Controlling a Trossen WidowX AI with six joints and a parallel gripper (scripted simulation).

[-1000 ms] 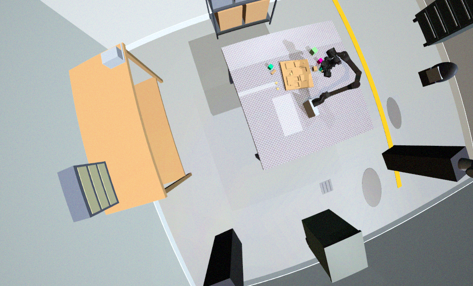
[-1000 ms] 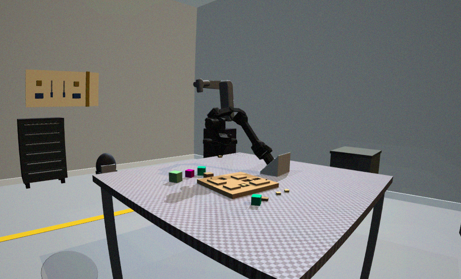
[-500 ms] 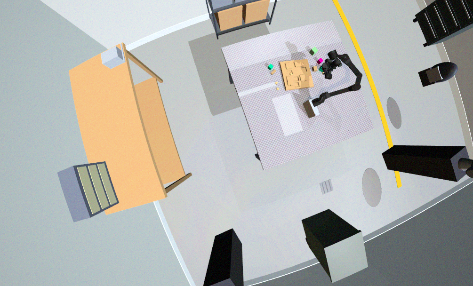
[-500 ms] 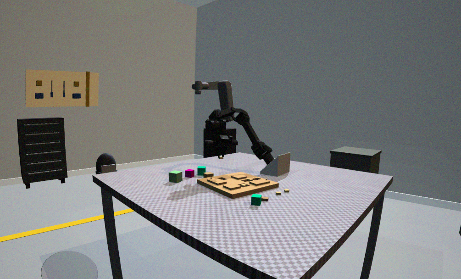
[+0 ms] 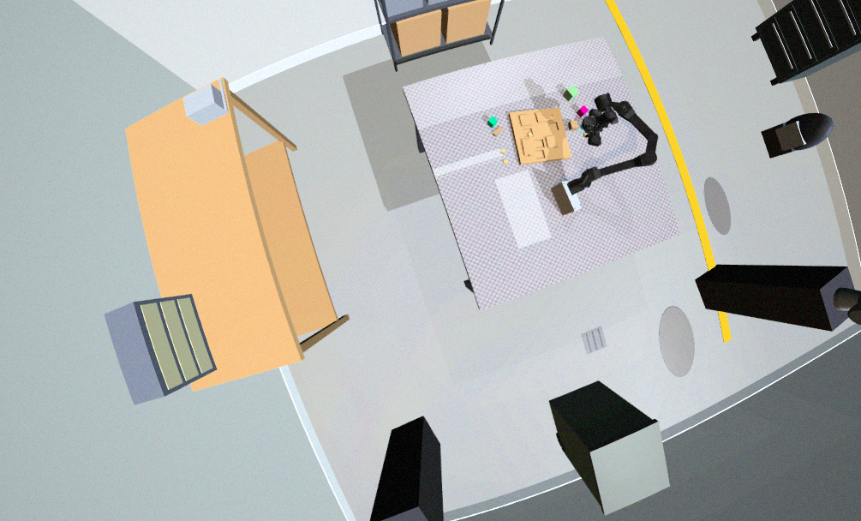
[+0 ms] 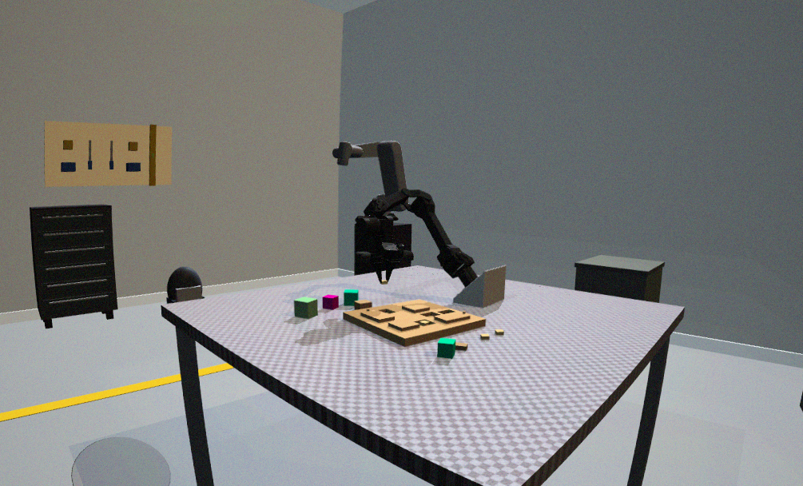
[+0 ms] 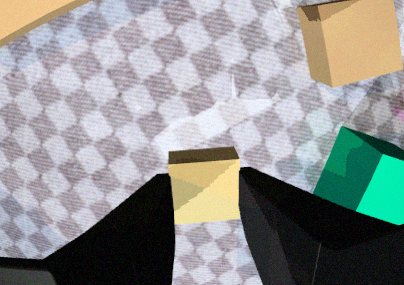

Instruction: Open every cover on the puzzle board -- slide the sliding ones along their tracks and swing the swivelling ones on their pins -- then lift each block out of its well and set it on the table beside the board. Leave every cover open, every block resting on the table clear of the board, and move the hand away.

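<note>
My gripper tip is 21 cm to the right of the puzzle board, 13 cm short of it and 6 cm above it. Round my gripper tip: magenta block 14 cm ahead, 11 cm to the right, 6 cm below; then light green block 26 cm ahead, 10 cm to the right, 5 cm below.
</note>
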